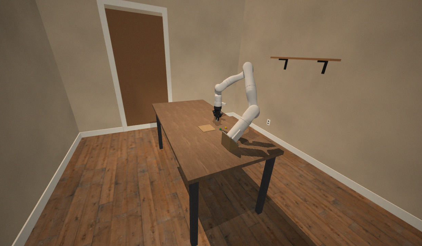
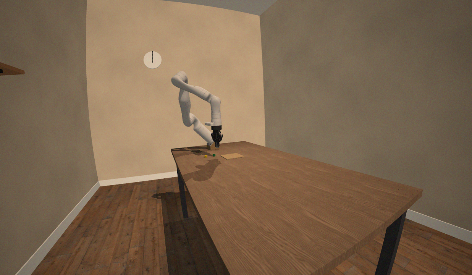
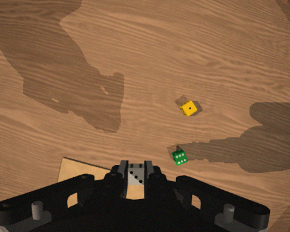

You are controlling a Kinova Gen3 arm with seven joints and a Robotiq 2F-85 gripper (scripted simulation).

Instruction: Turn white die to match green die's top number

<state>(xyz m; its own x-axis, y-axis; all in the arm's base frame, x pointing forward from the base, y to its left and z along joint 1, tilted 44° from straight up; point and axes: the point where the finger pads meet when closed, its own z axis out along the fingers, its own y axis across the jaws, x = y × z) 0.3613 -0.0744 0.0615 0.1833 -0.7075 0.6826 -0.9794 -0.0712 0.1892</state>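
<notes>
My gripper is now 10 cm to the right of the tan mat, 10 cm above it and 3 cm short of it. The rest, counted from my hand: green die (9 cm below, 6 cm behind, 1 cm to the right); white die (2 cm below); yellow die (9 cm below, 7 cm to the right, 6 cm behind).
</notes>
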